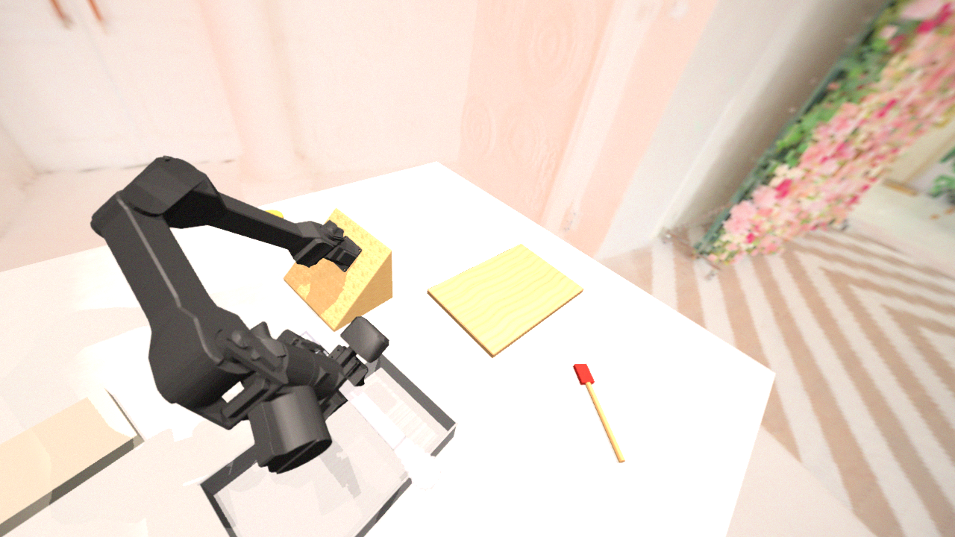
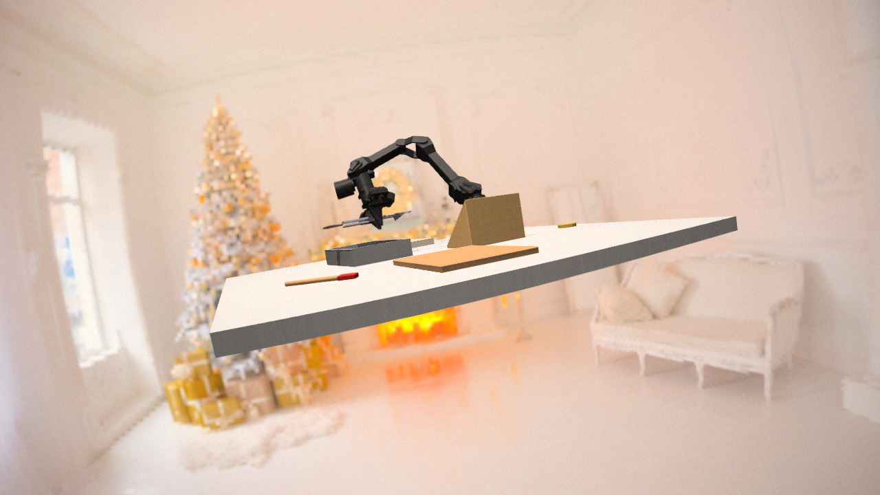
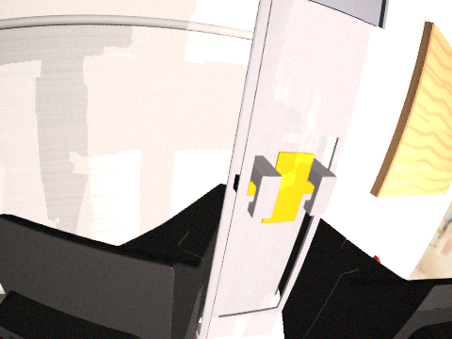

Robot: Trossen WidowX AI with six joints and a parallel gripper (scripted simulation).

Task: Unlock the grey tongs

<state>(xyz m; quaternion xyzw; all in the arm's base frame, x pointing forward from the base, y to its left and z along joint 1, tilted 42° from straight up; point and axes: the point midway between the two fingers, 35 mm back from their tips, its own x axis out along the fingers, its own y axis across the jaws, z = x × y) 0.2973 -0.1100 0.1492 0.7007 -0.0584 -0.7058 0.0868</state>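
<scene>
My gripper tip is 30 mm below the yellow lock piece, 20 mm to the left of it and 20 mm past it. From my gripper tip the other things lie so: roasting tin (80 mm below, 60 mm to the right, 50 mm ahead); then wooden board (460 mm to the left, 100 mm below, 20 mm behind); then beige slab (360 mm to the right, 240 mm behind, 90 mm below).
</scene>
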